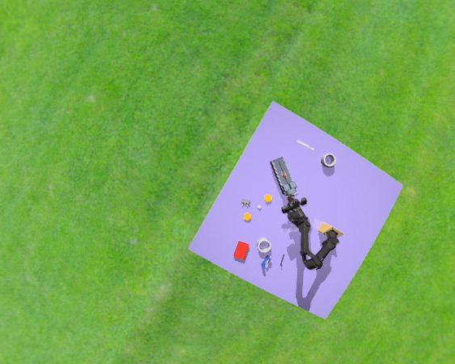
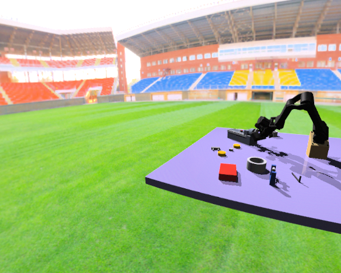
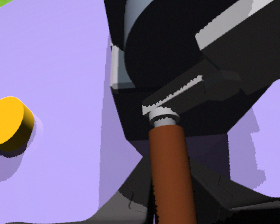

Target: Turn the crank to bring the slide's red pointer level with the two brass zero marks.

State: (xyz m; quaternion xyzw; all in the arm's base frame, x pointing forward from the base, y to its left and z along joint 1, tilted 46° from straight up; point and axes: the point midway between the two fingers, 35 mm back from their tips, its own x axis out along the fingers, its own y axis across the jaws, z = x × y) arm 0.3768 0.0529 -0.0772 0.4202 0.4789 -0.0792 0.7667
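The brown crank handle lies 30 mm above my gripper tip, 20 mm behind it and 10 mm to the left of it. The rest, counted from my gripper tip: red pointer: 130 mm ahead, 100 mm to the right, 40 mm above; then white bar: 400 mm to the right, 110 mm ahead, 40 mm below; then small grey bracket: 230 mm ahead, 220 mm to the left, 30 mm below.
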